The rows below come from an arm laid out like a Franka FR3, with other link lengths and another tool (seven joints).
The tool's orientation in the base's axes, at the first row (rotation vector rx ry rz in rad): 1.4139 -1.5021 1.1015
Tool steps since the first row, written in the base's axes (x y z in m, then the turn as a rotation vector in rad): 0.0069 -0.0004 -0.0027 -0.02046 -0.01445 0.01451; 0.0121 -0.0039 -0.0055 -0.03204 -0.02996 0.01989; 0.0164 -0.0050 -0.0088 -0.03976 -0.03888 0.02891; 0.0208 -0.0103 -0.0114 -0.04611 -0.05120 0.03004; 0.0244 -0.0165 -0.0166 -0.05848 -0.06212 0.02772; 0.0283 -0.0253 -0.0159 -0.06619 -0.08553 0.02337
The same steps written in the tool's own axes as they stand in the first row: -0.0029 -0.0067 0.0014 0.01986 0.01920 0.00865; -0.0049 -0.0117 0.0057 0.03076 0.03026 0.02140; -0.0079 -0.0157 0.0079 0.04271 0.03721 0.02682; -0.0090 -0.0199 0.0138 0.04818 0.04340 0.03801; -0.0122 -0.0231 0.0214 0.05041 0.05586 0.04885; -0.0091 -0.0271 0.0296 0.05435 0.06378 0.07226
